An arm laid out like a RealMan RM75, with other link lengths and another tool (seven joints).
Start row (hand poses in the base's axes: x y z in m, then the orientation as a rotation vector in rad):
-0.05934 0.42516 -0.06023 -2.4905 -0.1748 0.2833
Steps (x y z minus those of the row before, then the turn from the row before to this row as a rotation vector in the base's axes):
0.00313 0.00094 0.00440 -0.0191 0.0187 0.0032
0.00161 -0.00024 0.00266 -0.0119 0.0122 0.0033
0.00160 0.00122 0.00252 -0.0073 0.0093 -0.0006
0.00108 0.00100 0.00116 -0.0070 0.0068 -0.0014
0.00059 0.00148 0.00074 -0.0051 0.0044 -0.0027
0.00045 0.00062 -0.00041 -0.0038 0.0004 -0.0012
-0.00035 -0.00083 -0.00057 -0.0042 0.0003 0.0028
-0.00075 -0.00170 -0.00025 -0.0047 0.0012 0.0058
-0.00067 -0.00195 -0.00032 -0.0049 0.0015 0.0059
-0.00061 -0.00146 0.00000 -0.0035 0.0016 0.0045
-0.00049 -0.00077 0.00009 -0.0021 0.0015 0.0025
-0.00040 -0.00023 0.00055 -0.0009 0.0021 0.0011
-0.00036 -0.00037 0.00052 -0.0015 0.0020 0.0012
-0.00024 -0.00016 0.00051 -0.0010 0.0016 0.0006
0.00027 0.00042 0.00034 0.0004 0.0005 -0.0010
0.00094 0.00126 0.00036 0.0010 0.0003 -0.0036
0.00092 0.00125 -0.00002 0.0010 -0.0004 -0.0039
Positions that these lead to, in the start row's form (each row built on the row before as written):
-0.05621 0.42610 -0.05583 -2.5058 -0.1691 0.3109
-0.05460 0.42586 -0.05317 -2.5151 -0.1670 0.3294
-0.05300 0.42708 -0.05065 -2.5204 -0.1616 0.3420
-0.05192 0.42808 -0.04949 -2.5259 -0.1562 0.3511
-0.05133 0.42956 -0.04875 -2.5300 -0.1504 0.3564
-0.05088 0.43018 -0.04916 -2.5336 -0.1482 0.3570
-0.05123 0.42935 -0.04973 -2.5377 -0.1510 0.3592
-0.05198 0.42765 -0.04998 -2.5421 -0.1573 0.3637
-0.05265 0.42570 -0.05030 -2.5466 -0.1636 0.3687
-0.05326 0.42424 -0.05030 -2.5497 -0.1683 0.3731
-0.05375 0.42347 -0.05021 -2.5514 -0.1706 0.3763
-0.05415 0.42324 -0.04966 -2.5518 -0.1711 0.3795
-0.05451 0.42287 -0.04914 -2.5528 -0.1717 0.3828
-0.05475 0.42271 -0.04863 -2.5534 -0.1717 0.3852
-0.05448 0.42313 -0.04829 -2.5529 -0.1703 0.3854
-0.05354 0.42439 -0.04793 -2.5518 -0.1657 0.3842
-0.05262 0.42564 -0.04795 -2.5509 -0.1610 0.3820

